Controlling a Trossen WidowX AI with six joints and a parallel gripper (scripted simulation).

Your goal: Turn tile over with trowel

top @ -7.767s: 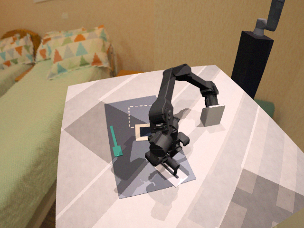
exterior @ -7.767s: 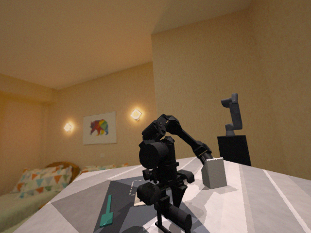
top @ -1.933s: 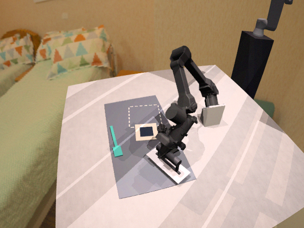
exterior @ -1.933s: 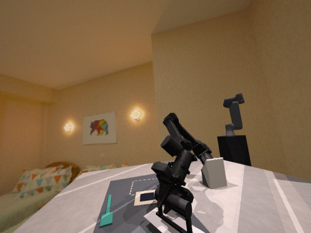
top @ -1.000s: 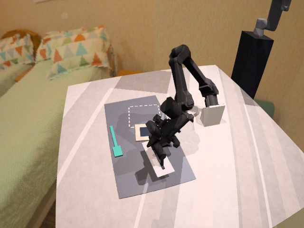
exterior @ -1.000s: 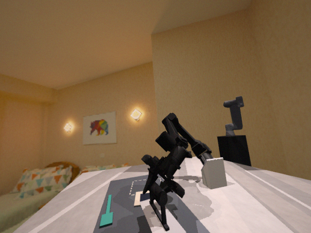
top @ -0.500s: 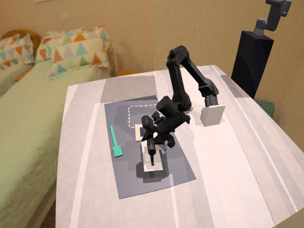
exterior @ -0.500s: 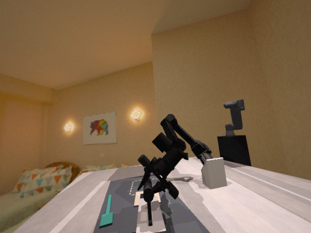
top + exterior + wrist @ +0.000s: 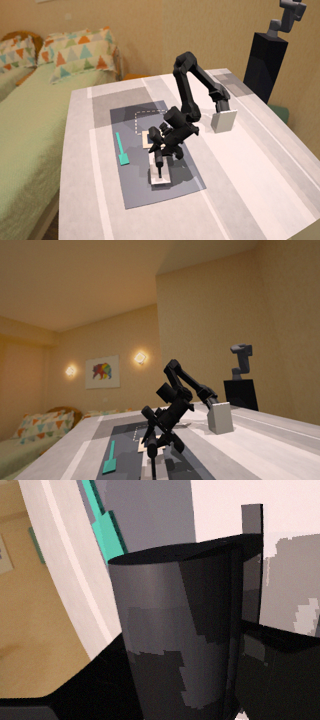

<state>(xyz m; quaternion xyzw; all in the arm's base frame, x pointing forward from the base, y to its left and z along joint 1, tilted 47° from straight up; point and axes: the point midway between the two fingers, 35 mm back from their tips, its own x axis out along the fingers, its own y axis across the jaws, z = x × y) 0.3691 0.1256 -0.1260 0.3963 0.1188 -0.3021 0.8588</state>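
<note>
The grey mat lies 130 mm to the right of my gripper tip and 90 mm below it. Also, from my gripper tip: white-bladed tool 30 mm behind, 10 mm below; then tile 30 mm behind, 150 mm to the right, 60 mm below; then teal trowel 140 mm ahead, 90 mm to the right, 60 mm below.
</note>
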